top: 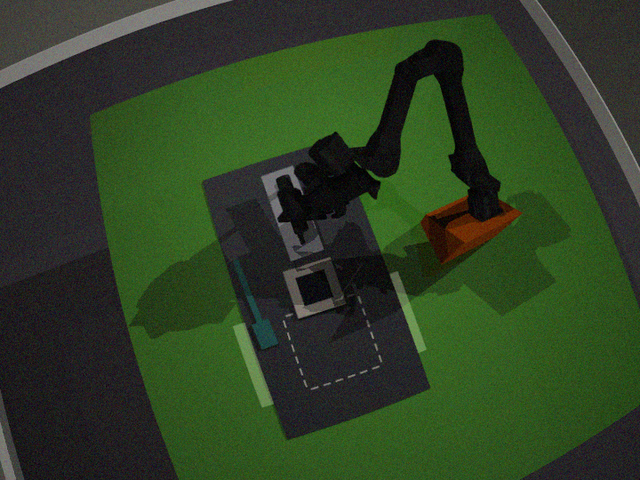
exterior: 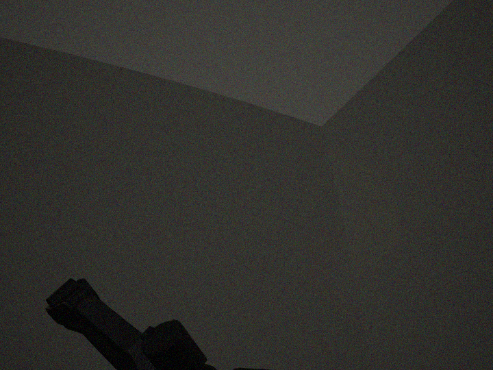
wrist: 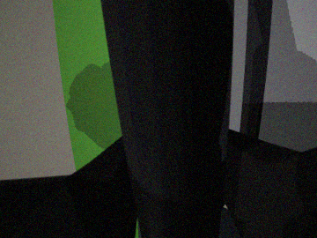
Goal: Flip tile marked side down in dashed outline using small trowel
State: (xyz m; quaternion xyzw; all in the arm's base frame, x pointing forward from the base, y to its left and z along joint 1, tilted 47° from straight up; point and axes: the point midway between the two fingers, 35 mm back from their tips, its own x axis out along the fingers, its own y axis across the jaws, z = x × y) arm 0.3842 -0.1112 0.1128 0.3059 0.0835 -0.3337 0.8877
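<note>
Now: gripper tip 1 cm past the tile, 14 cm to the right of it and 9 cm above it. Also, from my gripper tip: teal trowel (13 cm ahead, 14 cm to the left, 9 cm below).
</note>
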